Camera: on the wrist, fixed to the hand. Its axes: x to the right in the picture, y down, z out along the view.
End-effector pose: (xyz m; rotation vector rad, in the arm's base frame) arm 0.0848 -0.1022 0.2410 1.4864 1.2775 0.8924
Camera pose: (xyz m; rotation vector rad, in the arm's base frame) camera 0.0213 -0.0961 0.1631 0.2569 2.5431 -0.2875
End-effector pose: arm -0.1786 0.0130 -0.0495 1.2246 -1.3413 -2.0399
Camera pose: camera -0.1336 0.0364 -0.1366 -2.0754 0.4430 0.9914
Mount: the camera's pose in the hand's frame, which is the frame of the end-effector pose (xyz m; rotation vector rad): -0.0019 -0.0930 -0.0387 0.6298 0.4618 -1.5459
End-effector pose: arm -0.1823 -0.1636 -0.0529 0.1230 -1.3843 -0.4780
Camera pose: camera -0.1688 -0.2539 -0.0956 1.7730 -0.6956 -1.1384
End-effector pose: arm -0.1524 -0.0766 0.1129 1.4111 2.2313 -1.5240
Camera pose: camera -0.2033 -0.0547 0.1970 0.1940 -1.5372 1.0816
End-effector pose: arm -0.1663 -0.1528 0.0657 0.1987 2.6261 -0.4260
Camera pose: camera -0.2008 -0.2277 0.1236 1.4426 -1.9168 1.4520
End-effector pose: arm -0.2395 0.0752 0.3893 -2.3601 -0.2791 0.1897
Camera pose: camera -0.2465 0.1144 0.4819 -1.0214 -1.4109 -0.8466
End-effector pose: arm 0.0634 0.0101 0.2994 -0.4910 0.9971 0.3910
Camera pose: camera 0.0843 -0.0884 0.3033 -0.6334 0.8399 -1.4254
